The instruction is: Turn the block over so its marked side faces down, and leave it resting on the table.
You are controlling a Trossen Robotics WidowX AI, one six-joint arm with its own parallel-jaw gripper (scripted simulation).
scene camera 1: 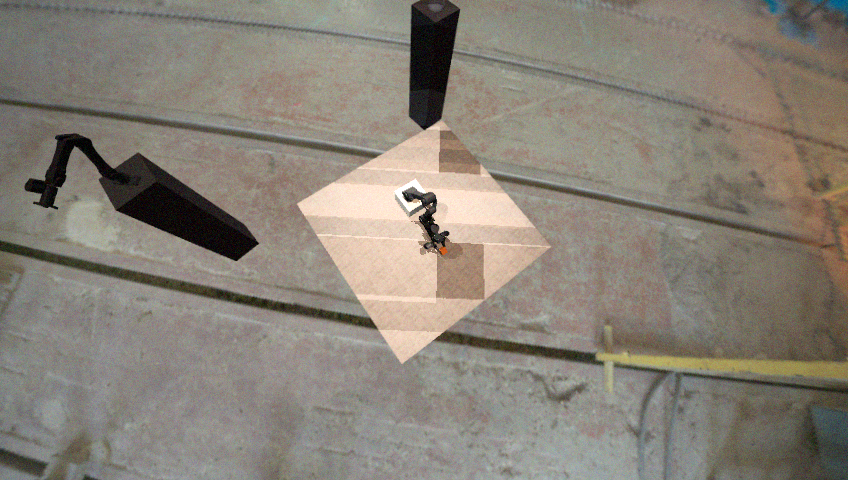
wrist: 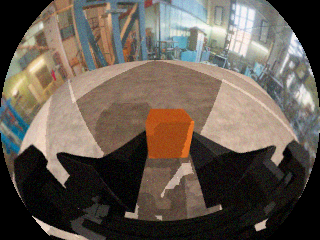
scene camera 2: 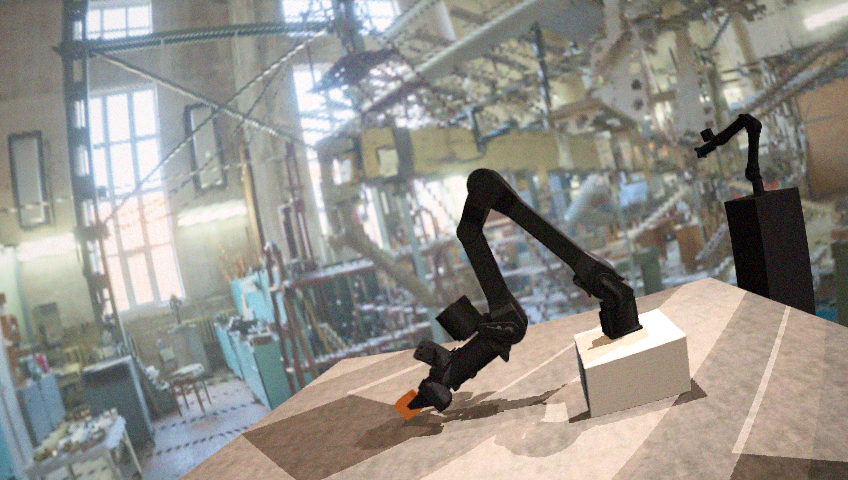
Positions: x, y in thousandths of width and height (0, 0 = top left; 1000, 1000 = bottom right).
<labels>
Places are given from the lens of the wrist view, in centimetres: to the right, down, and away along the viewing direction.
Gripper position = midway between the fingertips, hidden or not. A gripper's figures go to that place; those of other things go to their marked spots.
my gripper (wrist: 527, 560): 1, 2, 10
orange block (wrist: 530, 552): 1, 1, 8
</labels>
